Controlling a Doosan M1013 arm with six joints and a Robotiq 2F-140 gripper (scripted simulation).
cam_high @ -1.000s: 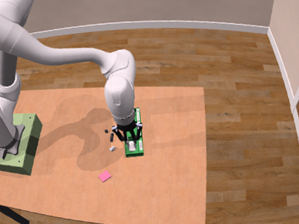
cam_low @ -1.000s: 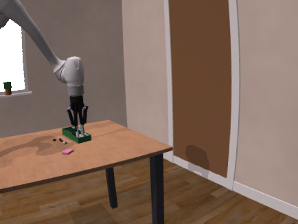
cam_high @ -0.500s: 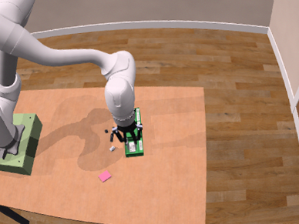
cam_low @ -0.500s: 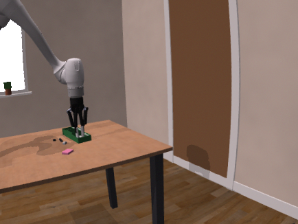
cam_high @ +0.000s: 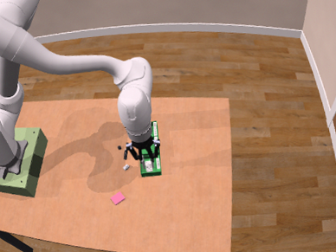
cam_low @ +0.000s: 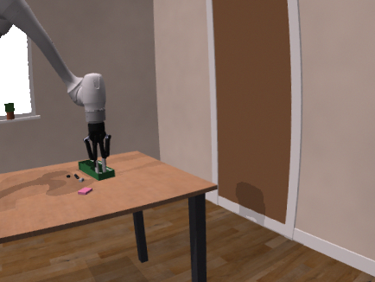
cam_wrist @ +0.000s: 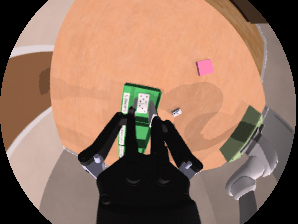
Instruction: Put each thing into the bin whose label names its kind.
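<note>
Right now my hand is 40 mm above the white thing. The rest, counted from my hand: black bar: 110 mm behind, 60 mm to the left, 40 mm below; small dark piece: 140 mm behind, 90 mm to the left, 50 mm below; small white piece: 100 mm behind, 40 mm below.
</note>
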